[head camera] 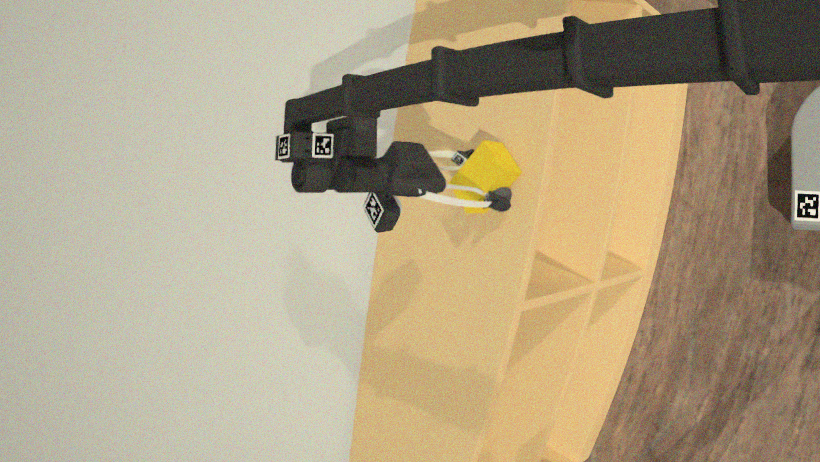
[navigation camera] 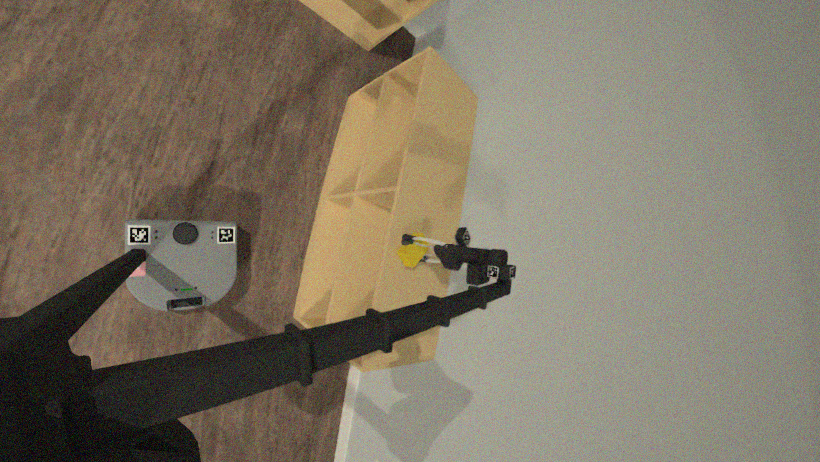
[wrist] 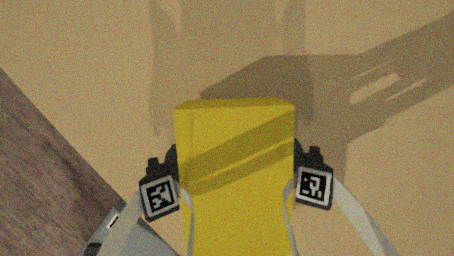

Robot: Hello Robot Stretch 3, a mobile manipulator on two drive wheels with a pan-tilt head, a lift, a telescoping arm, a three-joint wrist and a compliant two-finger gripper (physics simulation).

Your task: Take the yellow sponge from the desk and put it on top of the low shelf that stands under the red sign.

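Where they show: gripper, between the fingertips: (navigation camera: 408,247); robot's base, origin of its link: (navigation camera: 185,232).
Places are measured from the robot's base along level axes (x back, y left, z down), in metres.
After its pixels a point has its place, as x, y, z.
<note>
The yellow sponge (head camera: 490,160) @(0.049, -0.589, -0.665) (navigation camera: 410,255) @(0.040, -0.583, -0.665) (wrist: 240,220) is between the two fingertips of my gripper (head camera: 482,176) @(0.021, -0.624, -0.611) (navigation camera: 416,249) @(0.021, -0.624, -0.611) (wrist: 233,156) @(0.021, -0.624, -0.611), which is shut on it. In the wrist view a fingertip presses on each side of the sponge. Sponge and gripper are over the top of the low light-wood shelf (head camera: 459,327) @(-0.232, -0.700, -0.611) (navigation camera: 441,103) @(-0.552, -0.784, -0.610) (wrist: 75,60). Their shadows fall on the shelf top, offset from them, so the sponge looks a little above it; the exact gap is hard to judge. The red sign and the desk do not show in these views.
A pale wall (head camera: 172,286) @(-0.163, -0.979, -1.046) (navigation camera: 631,229) @(-0.070, -0.960, -1.228) runs along the shelf's back edge. My extended arm (head camera: 516,63) @(0.101, -0.297, -0.966) (navigation camera: 338,344) @(0.096, -0.159, -0.968) crosses over one end of the shelf. My grey base (head camera: 809,154) @(0.105, -0.127, -0.160) (navigation camera: 200,264) @(0.105, -0.046, -0.160) stands on the brown floor in front. Another wooden unit (navigation camera: 350,28) @(-1.139, -0.651, -0.065) stands past the shelf's far end.
</note>
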